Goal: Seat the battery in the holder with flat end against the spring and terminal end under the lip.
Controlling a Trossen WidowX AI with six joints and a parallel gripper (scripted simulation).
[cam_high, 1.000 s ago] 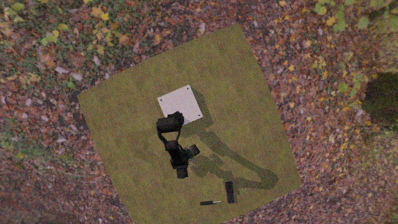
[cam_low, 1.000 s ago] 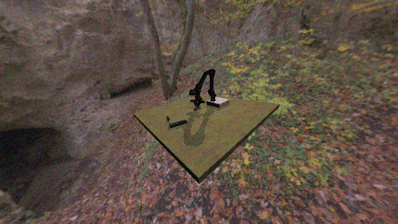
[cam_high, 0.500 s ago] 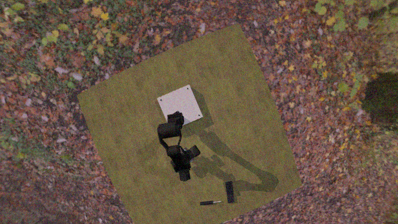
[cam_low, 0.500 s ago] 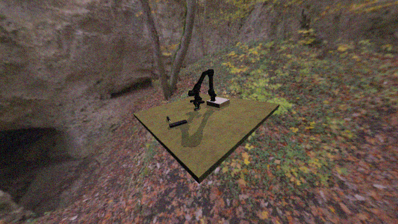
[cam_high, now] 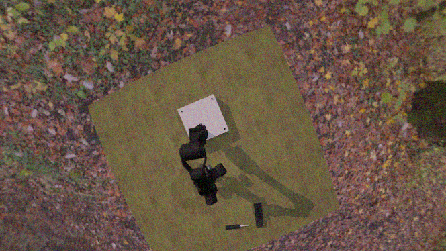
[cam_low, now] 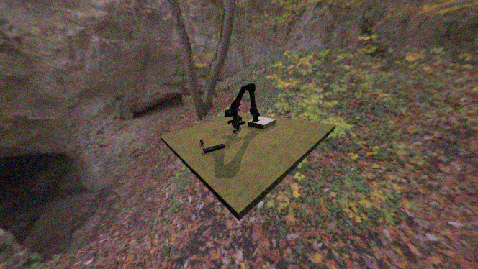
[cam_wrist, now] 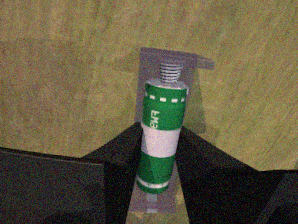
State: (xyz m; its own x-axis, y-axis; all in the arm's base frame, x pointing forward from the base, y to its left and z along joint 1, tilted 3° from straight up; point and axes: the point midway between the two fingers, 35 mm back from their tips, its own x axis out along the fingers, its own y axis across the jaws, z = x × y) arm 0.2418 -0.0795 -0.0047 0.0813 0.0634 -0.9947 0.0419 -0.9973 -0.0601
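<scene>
My gripper tip is 10 mm below the white battery.
</scene>
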